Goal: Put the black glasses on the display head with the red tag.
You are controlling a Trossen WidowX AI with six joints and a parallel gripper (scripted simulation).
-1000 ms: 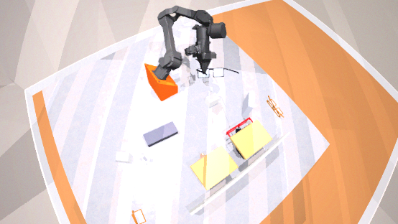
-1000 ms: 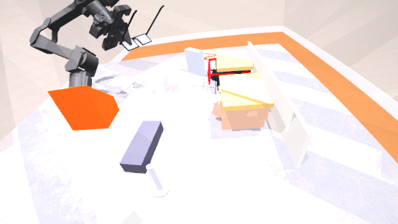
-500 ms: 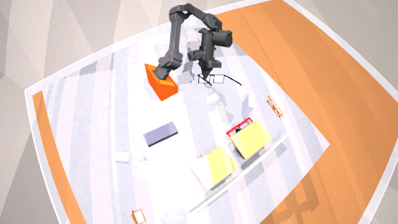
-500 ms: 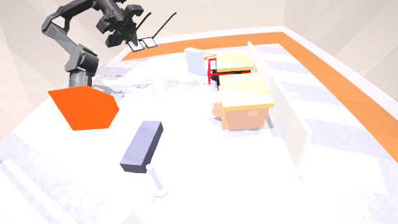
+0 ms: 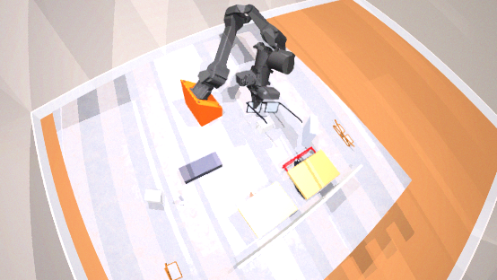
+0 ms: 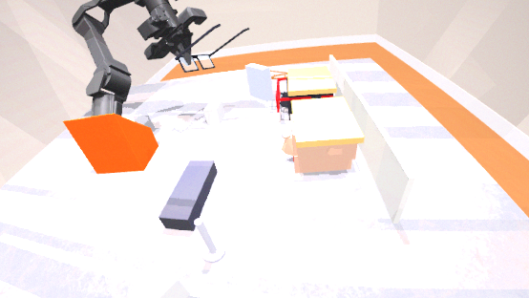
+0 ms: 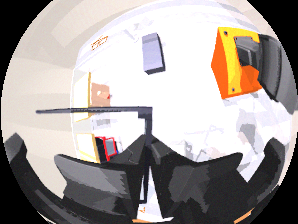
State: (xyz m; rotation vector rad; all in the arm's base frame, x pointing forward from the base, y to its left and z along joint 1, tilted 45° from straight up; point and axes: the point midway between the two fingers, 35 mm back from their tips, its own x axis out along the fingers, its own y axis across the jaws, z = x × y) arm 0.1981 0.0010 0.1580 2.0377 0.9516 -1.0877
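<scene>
The dark grey box lies 250 mm to the right of my gripper tip and 180 mm below it. The rest, counted from my gripper tip: display head (270 mm ahead, 60 mm to the left, 150 mm below); pale see-through panel (390 mm ahead, 60 mm to the right, 150 mm below); white post (60 mm ahead, 380 mm to the right, 180 mm below).
</scene>
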